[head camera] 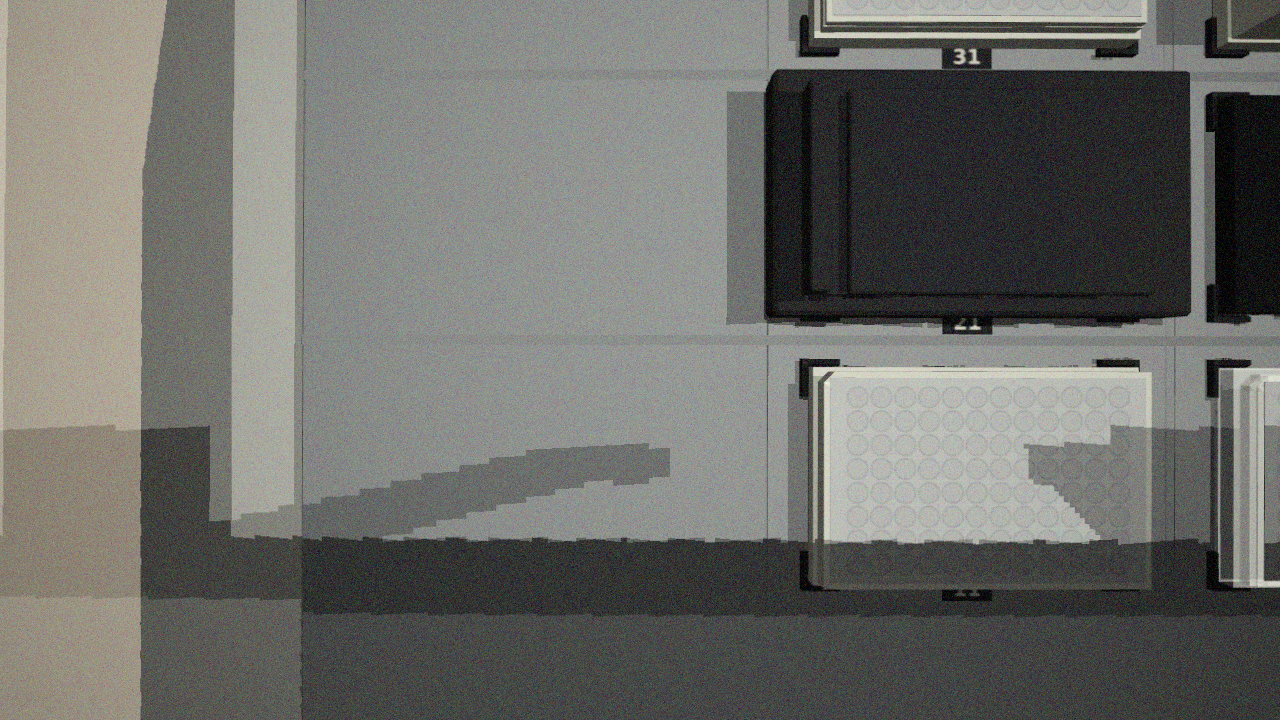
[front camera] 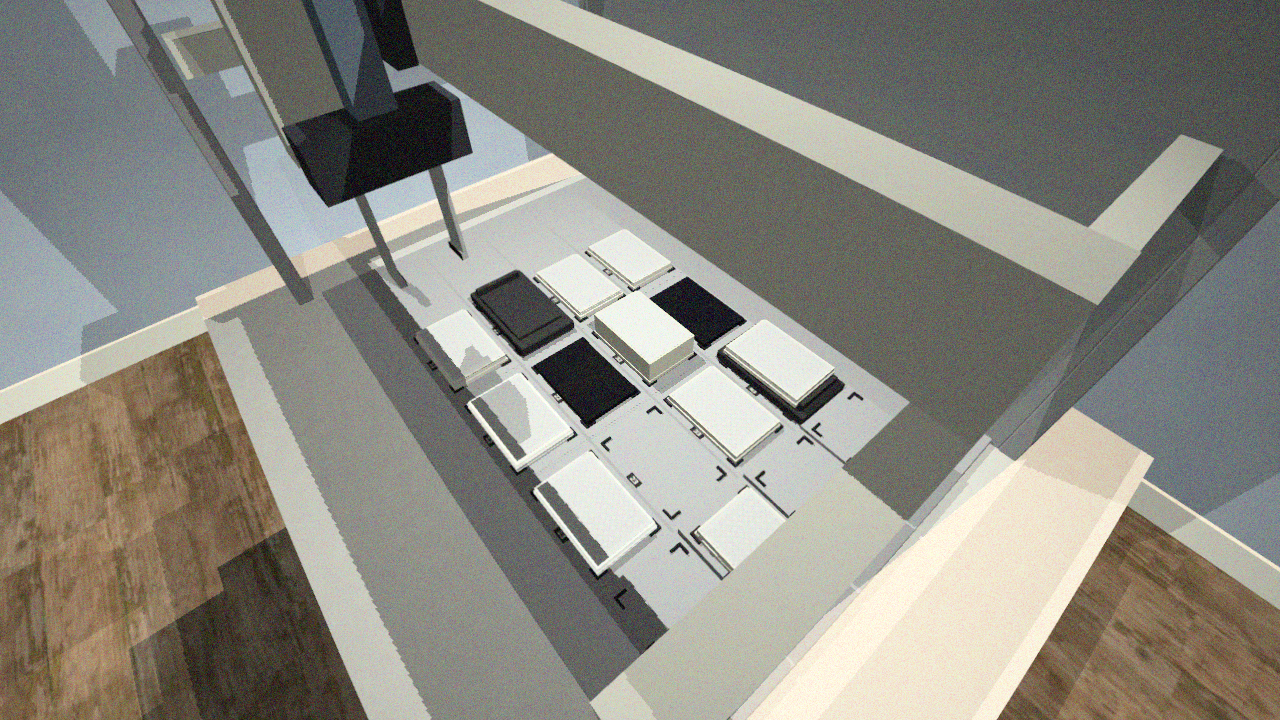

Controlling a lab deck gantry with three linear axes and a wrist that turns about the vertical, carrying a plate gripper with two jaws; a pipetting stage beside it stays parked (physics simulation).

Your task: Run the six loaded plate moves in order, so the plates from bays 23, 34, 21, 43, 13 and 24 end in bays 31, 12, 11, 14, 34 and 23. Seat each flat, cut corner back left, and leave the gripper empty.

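Frame: origin at the robot's base, x ahead, y left, z up, level; millimetres.
Where they show: gripper, between the fingertips: [front camera: 429,265]; robot's base, origin of its link: [head camera: 807,580] [front camera: 416,339].
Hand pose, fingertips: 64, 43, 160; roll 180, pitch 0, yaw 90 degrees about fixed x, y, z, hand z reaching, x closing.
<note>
Things, the pixels of their top centre, and the offset from my fingertips, as dx, dy, dz. "pt": a spot on its surface instead.
- white plate, centre of its top: [head camera: 988,480] [front camera: 459,343] +0, +0, -145
- bay 31, a spot on its surface: [head camera: 984,7] pt -1, +179, -145
- bay 12, a spot on its surface: [head camera: 1272,394] pt +108, +33, -145
- raised black block, centre of its top: [head camera: 1004,181] [front camera: 519,301] -4, +108, -129
- tall pale box, centre of its top: [front camera: 643,324] +164, +214, -118
My gripper [front camera: 430,267] hangs raised over the deck's left end, jaws apart and empty; it does not show in the head view. A white plate [front camera: 467,327] [head camera: 966,465] lies flat in bay 11, cut corner back left. White plates also lie in bay 31 [front camera: 580,282] [head camera: 984,7] and bay 12 [front camera: 537,425] [head camera: 1272,394], the latter two partly cut off in the head view. Another plate [front camera: 778,358] rests on the black block in bay 43. A plate [front camera: 601,499] lies in bay 13 and one [front camera: 742,526] in bay 24, partly hidden by the frame. Bays 14, 23, 34 hold no plate.
A raised black block [front camera: 521,310] [head camera: 1002,197] stands in bay 21. A tall pale box [front camera: 640,326] stands in bay 32. Low black blocks [front camera: 586,380] [front camera: 698,310] sit in bays 22 and 42. Other white plates lie in bays 41 [front camera: 629,256] and 33 [front camera: 723,410].
</note>
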